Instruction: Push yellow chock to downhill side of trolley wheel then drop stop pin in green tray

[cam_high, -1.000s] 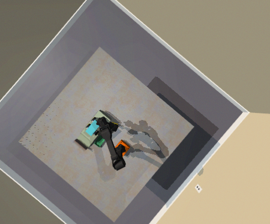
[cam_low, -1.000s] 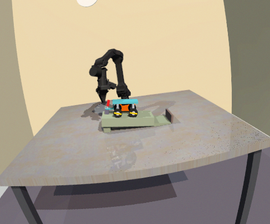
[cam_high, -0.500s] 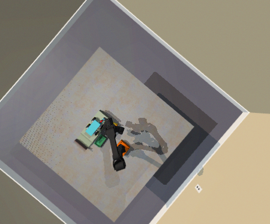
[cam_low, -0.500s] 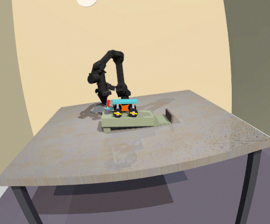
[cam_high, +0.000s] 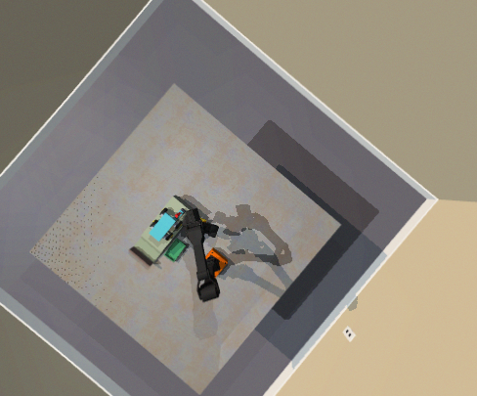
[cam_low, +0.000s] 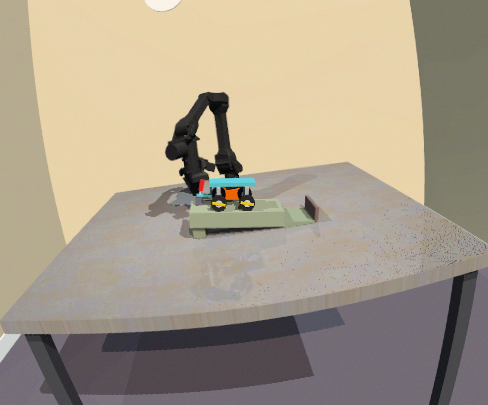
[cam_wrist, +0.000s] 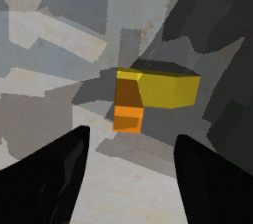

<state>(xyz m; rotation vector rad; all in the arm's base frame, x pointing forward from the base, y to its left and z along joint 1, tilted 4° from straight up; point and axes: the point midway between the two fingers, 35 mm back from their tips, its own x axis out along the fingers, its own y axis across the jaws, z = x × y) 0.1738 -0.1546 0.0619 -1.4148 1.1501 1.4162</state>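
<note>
My gripper tip is now 20 mm short of the yellow chock, 10 mm to the right of it and 60 mm above it. Round my gripper tip: red-headed stop pin (130 mm ahead, 20 mm to the left, 50 mm above); then trolley (160 mm ahead, 110 mm to the left, 30 mm above); then dark end stop (180 mm ahead, 370 mm to the left, 50 mm below).
</note>
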